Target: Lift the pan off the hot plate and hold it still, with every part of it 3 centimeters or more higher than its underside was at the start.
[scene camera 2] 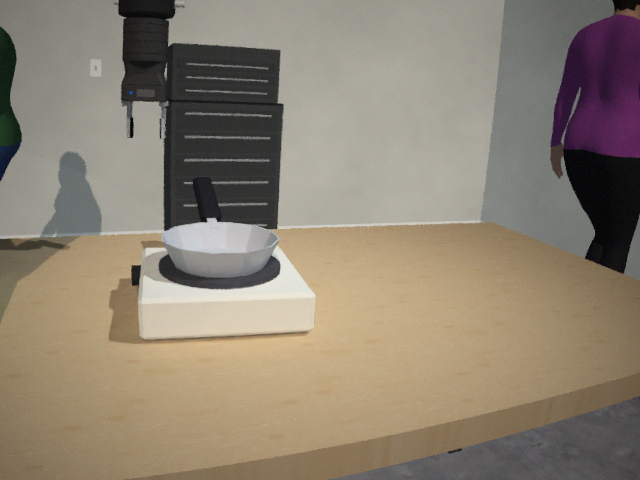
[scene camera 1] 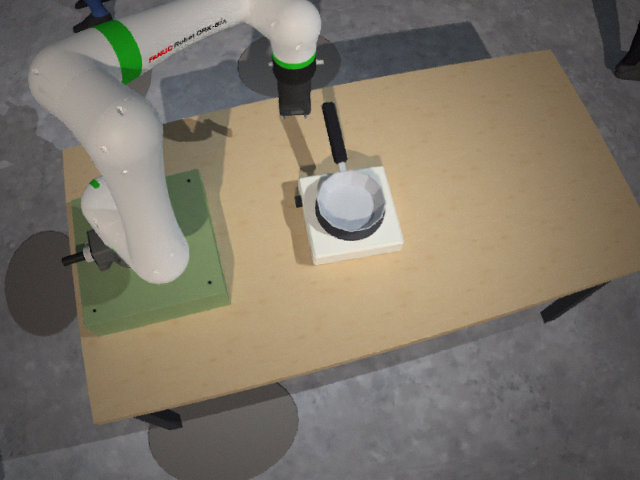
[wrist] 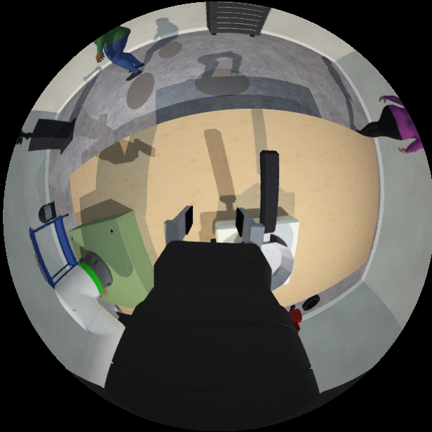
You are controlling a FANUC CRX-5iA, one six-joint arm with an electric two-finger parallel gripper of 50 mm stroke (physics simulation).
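Places are measured from the arm's base along level axes (x right, y ahead, z up), in metres.
Where they show: gripper, between the fingertips: (scene camera 2: 146, 138) (scene camera 1: 294, 115).
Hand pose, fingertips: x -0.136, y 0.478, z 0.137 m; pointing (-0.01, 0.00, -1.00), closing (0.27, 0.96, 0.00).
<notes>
After its pixels a point has its place.
A light grey pan (scene camera 1: 351, 200) {x 0.059, y 0.570, z -0.029 m} (scene camera 2: 219, 250) {x 0.023, y 0.574, z -0.029 m} (wrist: 278, 261) rests upright on the black round plate of the white hot plate (scene camera 1: 356, 249) {x 0.189, y 0.536, z -0.042 m} (scene camera 2: 227, 316) {x 0.194, y 0.540, z -0.068 m} (wrist: 226, 230). Its black handle (scene camera 1: 334, 132) {x -0.118, y 0.584, z 0.037 m} (scene camera 2: 206, 198) {x -0.100, y 0.581, z 0.032 m} (wrist: 269, 190) slants up and away, toward the table's far edge. My gripper (scene camera 1: 294, 116) {x -0.136, y 0.478, z 0.137 m} (scene camera 2: 146, 135) {x -0.136, y 0.478, z 0.137 m} (wrist: 214, 215) is open and empty, pointing down. It hangs well above the table, higher than the handle and to its left in both scene views. In the wrist view the handle lies right of both fingers, and part of the pan is hidden behind the gripper body.
The wooden table (scene camera 1: 465, 180) {x 0.067, y 0.933, z -0.104 m} (scene camera 2: 413, 330) {x 0.242, y 0.811, z -0.104 m} (wrist: 330, 200) bears the green base block (scene camera 1: 206, 258) {x 0.107, y 0.166, z 0.000 m} (wrist: 135, 250) of the arm at the left. A black knob (scene camera 1: 298, 200) {x 0.001, y 0.442, z -0.055 m} (scene camera 2: 135, 274) {x 0.011, y 0.440, z -0.063 m} sticks out from the hot plate's left side. A dark drawer cabinet (scene camera 2: 224, 149) stands behind the table.
</notes>
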